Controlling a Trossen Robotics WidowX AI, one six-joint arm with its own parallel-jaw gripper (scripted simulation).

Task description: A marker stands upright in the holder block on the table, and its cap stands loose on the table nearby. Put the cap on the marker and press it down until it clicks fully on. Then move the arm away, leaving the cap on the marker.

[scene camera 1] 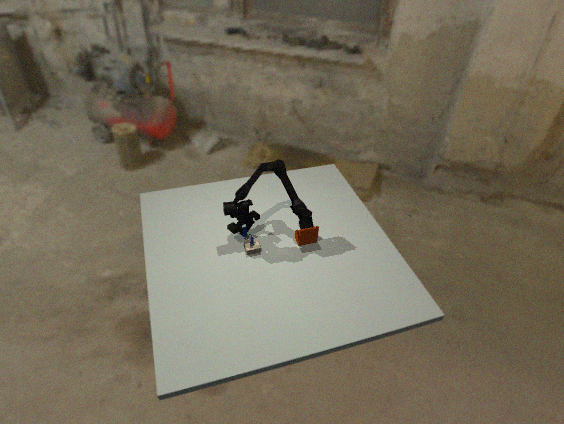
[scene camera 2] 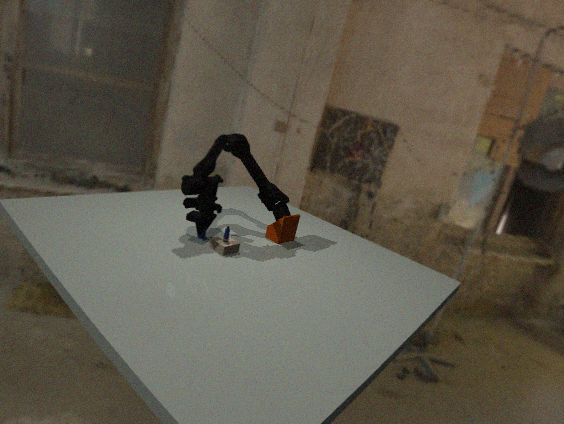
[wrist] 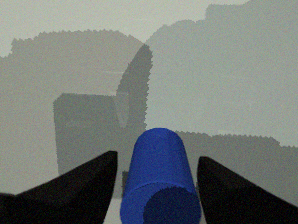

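Note:
Looking through scene camera 2, I find my gripper (scene camera 2: pixel 201 234). The wrist view gives me that same gripper (wrist: pixel 157 162) as well.

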